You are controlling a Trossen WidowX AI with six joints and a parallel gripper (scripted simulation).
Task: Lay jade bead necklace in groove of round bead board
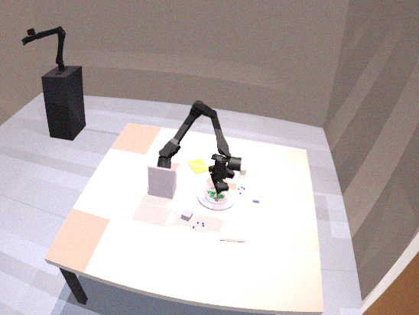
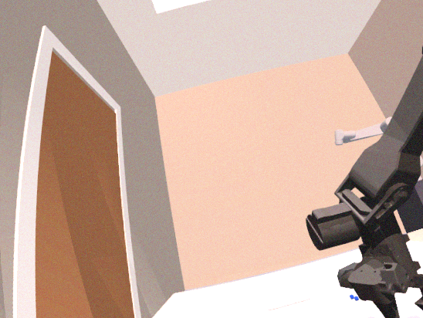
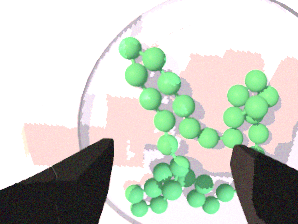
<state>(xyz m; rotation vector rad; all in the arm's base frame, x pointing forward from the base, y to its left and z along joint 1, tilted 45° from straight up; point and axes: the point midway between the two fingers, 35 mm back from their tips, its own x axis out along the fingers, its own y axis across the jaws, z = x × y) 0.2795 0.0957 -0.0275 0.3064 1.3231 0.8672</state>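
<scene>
Now: gripper tip 30 mm to the left of the round white bead board, 20 mm above it and 10 mm short of it. The rest, counted from my gripper tip: yellow sheet: 220 mm to the left, 140 mm behind, 30 mm below; blue block: 220 mm ahead, 20 mm below; cream block: 220 mm to the left, 130 mm ahead, 10 mm below.
</scene>
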